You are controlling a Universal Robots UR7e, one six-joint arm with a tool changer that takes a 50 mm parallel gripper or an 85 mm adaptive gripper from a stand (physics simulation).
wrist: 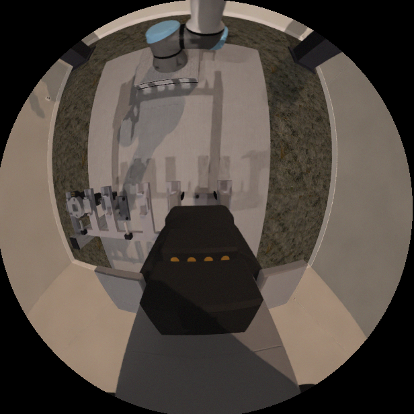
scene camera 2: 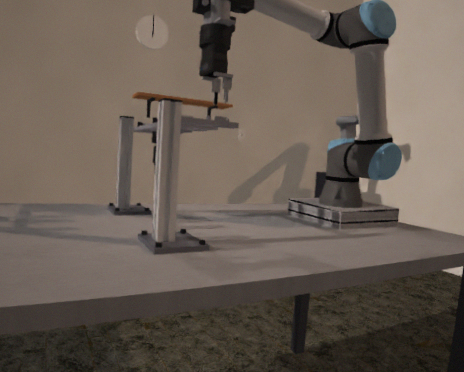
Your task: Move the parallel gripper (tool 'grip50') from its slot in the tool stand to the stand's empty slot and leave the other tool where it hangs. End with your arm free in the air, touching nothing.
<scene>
In view: a parallel gripper (wrist: 200, 232) and a tool stand (scene camera 2: 170, 123).
</scene>
